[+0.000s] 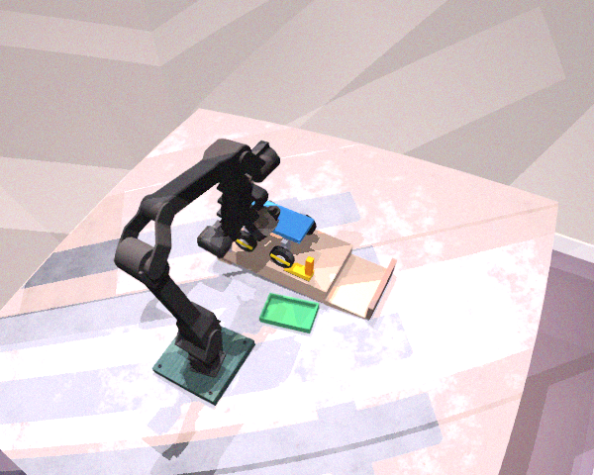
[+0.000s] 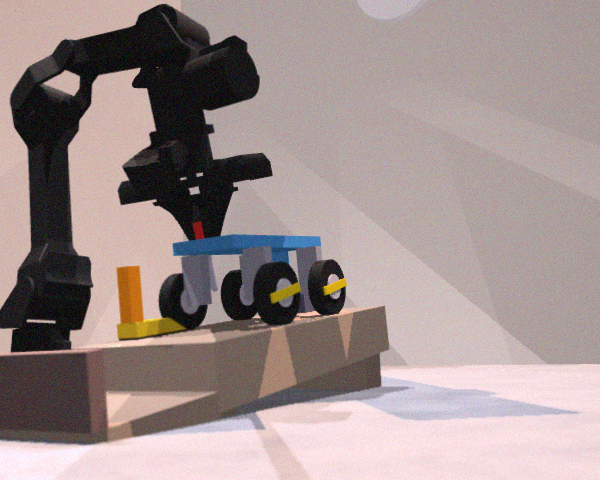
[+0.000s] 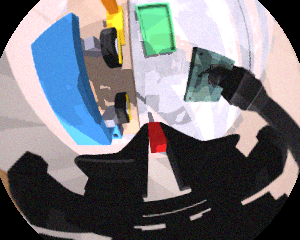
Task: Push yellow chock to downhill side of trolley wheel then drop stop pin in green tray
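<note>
The yellow chock lies 2 cm ahead of my gripper tip, 15 cm to the right of it and 8 cm below it. From my gripper tip the other things lie so: red-headed stop pin (right at my gripper tip); raised lip (4 cm ahead, 33 cm to the right, 13 cm below); blue-topped trolley (9 cm ahead, 6 cm to the right, 4 cm below).
</note>
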